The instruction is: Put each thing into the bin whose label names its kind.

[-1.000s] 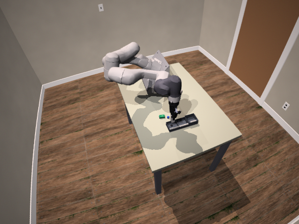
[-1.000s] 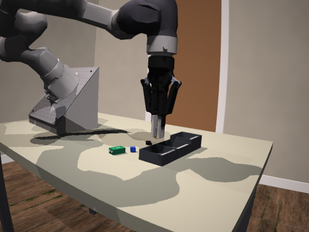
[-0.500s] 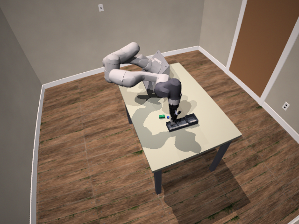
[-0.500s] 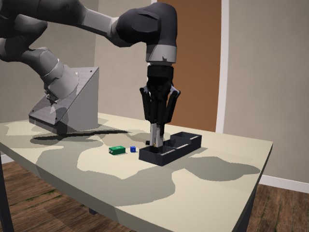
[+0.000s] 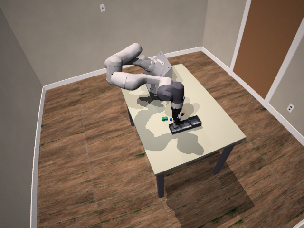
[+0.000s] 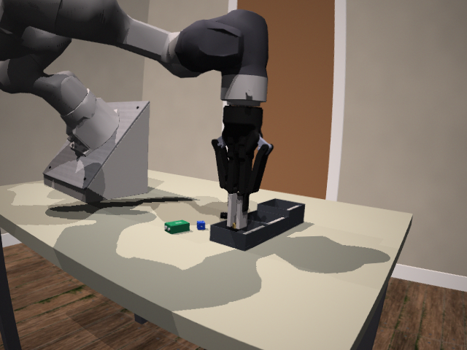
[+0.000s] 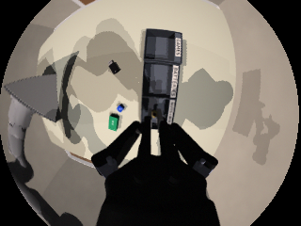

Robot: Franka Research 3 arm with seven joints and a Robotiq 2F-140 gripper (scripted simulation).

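Now: hand 12 cm past the green block, 6 cm to the left of it and 5 cm above it. Also, from my hand: tan ring: 3 cm below; small blue cube: 9 cm behind, 5 cm below; joined bins: 1 cm ahead, 8 cm to the left, 4 cm below.
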